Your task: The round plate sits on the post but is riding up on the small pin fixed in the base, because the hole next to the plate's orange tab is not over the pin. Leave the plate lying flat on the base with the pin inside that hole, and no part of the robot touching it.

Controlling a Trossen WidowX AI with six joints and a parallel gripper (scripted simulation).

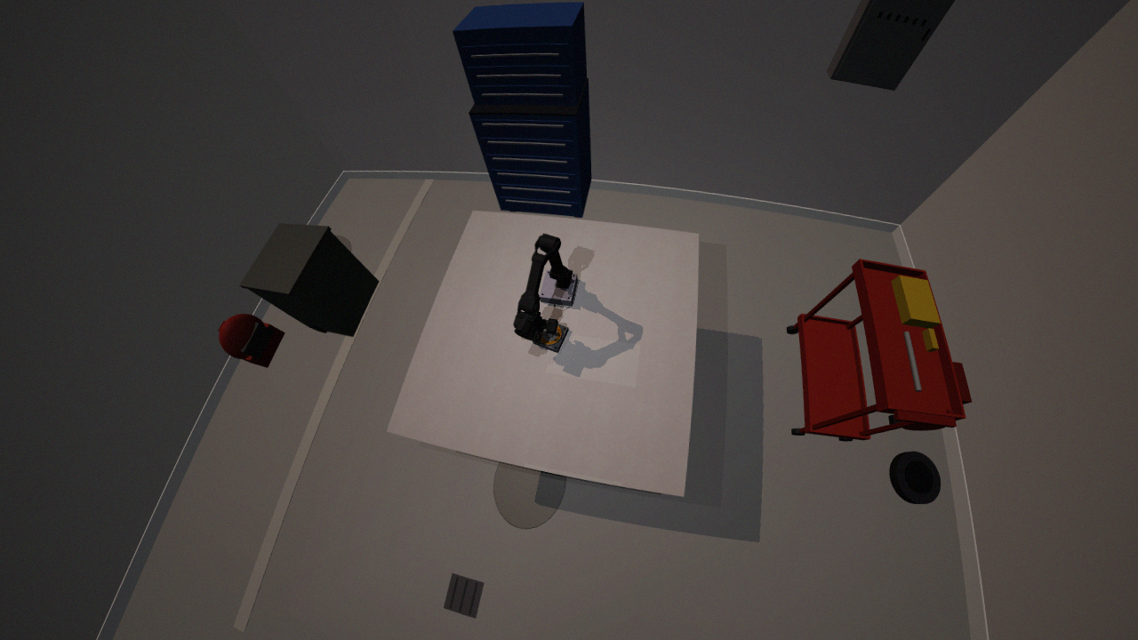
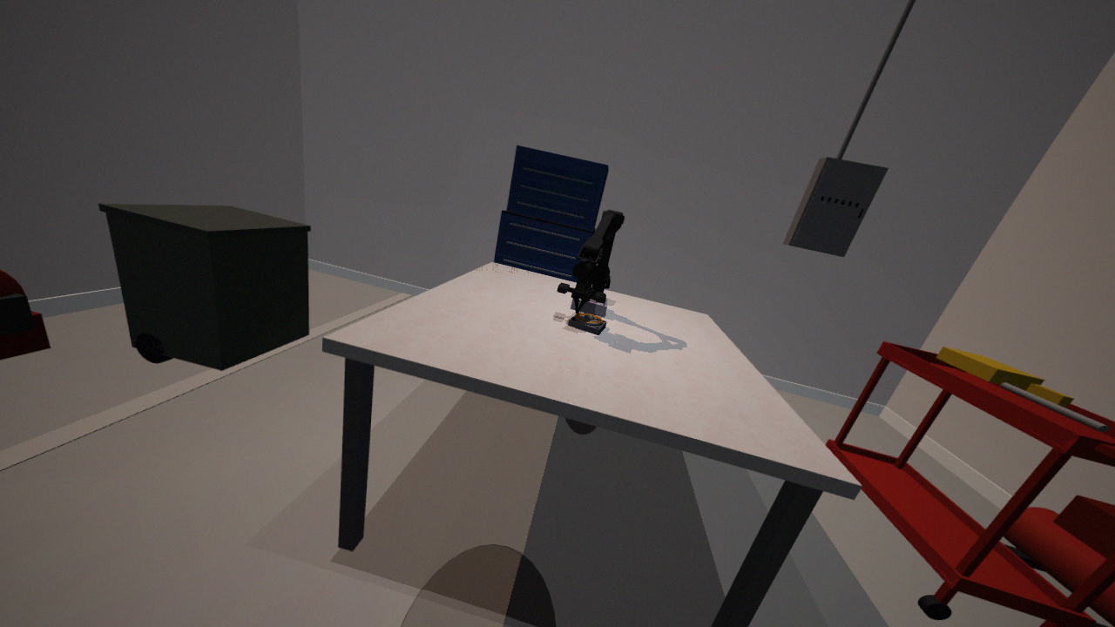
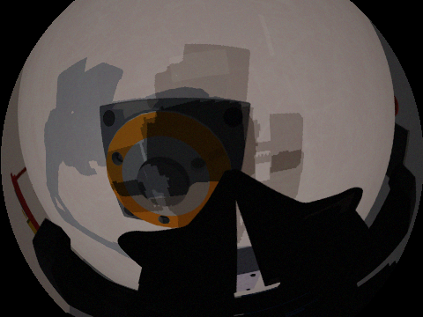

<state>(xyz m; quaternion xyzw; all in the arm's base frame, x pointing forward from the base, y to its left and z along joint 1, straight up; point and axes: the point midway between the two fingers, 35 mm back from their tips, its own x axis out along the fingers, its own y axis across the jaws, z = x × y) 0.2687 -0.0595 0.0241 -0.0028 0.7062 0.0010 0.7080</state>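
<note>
Now: the round plate 1 cm ahead of my gripper tip, 3 cm to the left of it and 1 cm below it.
</note>
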